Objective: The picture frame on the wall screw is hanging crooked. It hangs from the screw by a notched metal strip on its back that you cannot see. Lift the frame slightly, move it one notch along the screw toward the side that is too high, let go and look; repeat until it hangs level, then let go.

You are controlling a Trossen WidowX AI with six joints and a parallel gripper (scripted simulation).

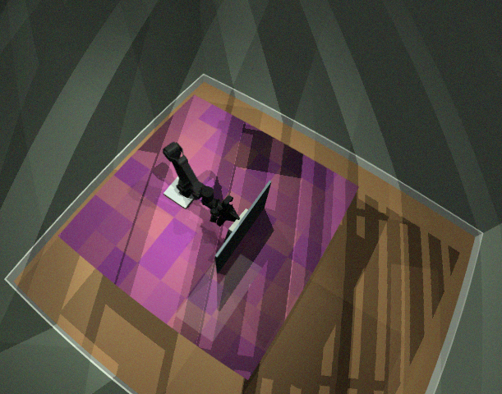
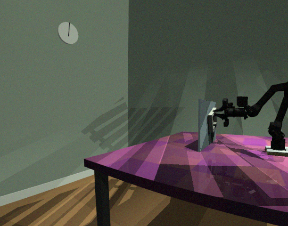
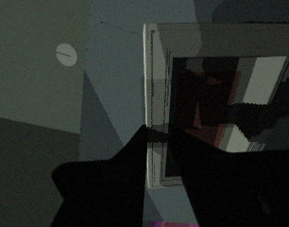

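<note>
The picture frame lies 10 mm ahead of my gripper tip, 20 mm to the right of it and 50 mm below it. Round my gripper tip: wall panel 20 mm ahead, 70 mm below.
</note>
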